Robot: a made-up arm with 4 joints.
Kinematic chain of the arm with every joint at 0, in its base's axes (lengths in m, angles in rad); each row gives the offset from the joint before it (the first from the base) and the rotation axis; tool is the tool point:
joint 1: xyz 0 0 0.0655 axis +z
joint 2: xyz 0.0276 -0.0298 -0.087 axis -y
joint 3: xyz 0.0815 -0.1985 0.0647 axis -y
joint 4: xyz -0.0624 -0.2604 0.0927 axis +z
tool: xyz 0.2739 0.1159 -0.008
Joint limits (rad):
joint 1: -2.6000..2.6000
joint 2: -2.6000..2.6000
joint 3: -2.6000..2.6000
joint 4: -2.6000..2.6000
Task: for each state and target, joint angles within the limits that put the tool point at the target. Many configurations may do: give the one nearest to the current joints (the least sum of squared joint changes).
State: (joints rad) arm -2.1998 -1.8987 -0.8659 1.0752
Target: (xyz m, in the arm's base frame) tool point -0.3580 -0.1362 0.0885
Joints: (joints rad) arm -2.0616 -1.3963 -0.6351 1.8184
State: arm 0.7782 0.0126 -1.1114 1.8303
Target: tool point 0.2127 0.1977 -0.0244
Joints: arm 1.4856 -0.5373 -1.4042 1.0102
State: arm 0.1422 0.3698 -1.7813 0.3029
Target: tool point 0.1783 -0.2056 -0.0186
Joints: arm 0.1102 0.3447 -2.0733 0.6973
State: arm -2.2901 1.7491 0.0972 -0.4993
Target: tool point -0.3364 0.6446 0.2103
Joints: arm -2.5698 1.3556 -0.0697 -1.3136
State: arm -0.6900 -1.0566 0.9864 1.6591
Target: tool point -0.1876 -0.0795 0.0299
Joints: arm -1.0810 -1.0202 1.0042 1.4514
